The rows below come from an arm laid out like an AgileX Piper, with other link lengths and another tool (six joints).
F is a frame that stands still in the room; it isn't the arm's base.
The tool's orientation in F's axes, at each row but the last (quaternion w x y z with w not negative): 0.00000, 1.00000, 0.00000, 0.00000; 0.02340, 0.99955, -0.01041, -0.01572; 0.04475, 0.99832, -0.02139, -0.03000; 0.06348, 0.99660, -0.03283, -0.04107; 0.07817, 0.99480, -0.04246, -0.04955; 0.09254, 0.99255, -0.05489, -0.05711; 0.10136, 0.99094, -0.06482, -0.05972; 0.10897, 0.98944, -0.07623, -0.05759; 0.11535, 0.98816, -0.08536, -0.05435; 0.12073, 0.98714, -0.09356, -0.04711; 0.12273, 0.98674, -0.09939, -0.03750; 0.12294, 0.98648, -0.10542, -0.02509
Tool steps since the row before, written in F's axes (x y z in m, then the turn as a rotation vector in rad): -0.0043, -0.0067, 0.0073, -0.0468, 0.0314, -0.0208; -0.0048, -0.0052, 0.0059, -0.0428, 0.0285, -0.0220; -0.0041, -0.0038, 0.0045, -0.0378, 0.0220, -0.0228; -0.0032, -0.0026, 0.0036, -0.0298, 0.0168, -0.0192; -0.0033, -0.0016, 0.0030, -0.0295, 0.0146, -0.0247; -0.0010, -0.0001, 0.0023, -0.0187, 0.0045, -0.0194; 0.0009, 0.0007, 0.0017, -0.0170, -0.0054, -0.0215; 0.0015, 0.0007, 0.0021, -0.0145, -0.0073, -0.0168; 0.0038, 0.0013, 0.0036, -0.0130, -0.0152, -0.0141; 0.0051, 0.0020, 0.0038, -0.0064, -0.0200, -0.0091; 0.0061, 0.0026, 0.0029, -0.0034, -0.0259, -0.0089; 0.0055, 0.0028, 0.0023, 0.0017, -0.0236, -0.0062
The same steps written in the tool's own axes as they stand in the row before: -0.0043, 0.0067, -0.0073, -0.0468, -0.0314, 0.0208; -0.0049, 0.0056, -0.0055, -0.0427, -0.0286, 0.0220; -0.0042, 0.0044, -0.0039, -0.0374, -0.0224, 0.0231; -0.0033, 0.0032, -0.0030, -0.0293, -0.0173, 0.0195; -0.0034, 0.0023, -0.0024, -0.0283, -0.0161, 0.0252; -0.0012, 0.0006, -0.0021, -0.0170, -0.0062, 0.0205; 0.0006, -0.0004, -0.0019, -0.0137, 0.0027, 0.0242; 0.0012, -0.0004, -0.0024, -0.0114, 0.0053, 0.0197; 0.0032, -0.0010, -0.0043, -0.0087, 0.0133, 0.0186; 0.0043, -0.0019, -0.0047, -0.0017, 0.0179, 0.0141; 0.0053, -0.0029, -0.0040, 0.0024, 0.0230, 0.0150; 0.0047, -0.0032, -0.0033, 0.0069, 0.0205, 0.0115
